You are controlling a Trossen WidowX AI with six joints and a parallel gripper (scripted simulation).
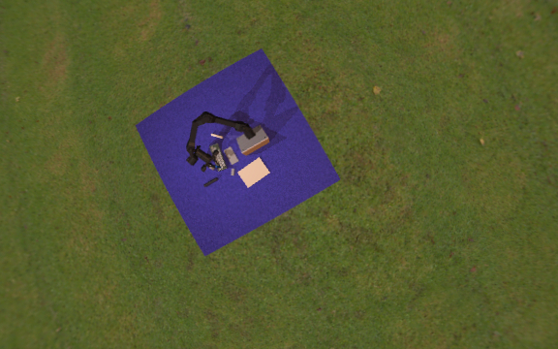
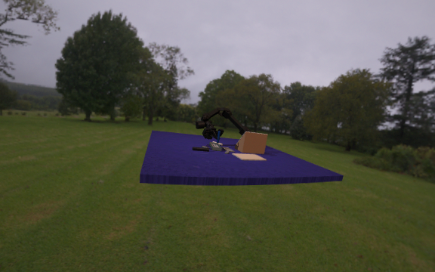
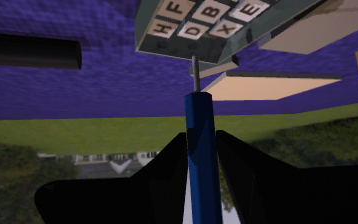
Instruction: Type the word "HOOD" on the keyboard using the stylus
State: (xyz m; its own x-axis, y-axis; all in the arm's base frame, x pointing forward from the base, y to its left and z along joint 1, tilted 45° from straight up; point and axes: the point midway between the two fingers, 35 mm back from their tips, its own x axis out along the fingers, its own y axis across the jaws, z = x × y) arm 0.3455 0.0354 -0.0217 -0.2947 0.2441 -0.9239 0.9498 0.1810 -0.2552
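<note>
Now: the blue stylus 10 mm below my gripper tip. Also, from my gripper tip: grey slab (110 mm behind, 40 mm to the right, 80 mm below); then grey stylus tip (50 mm below); then black bar (150 mm ahead, 50 mm to the left, 80 mm below).
</note>
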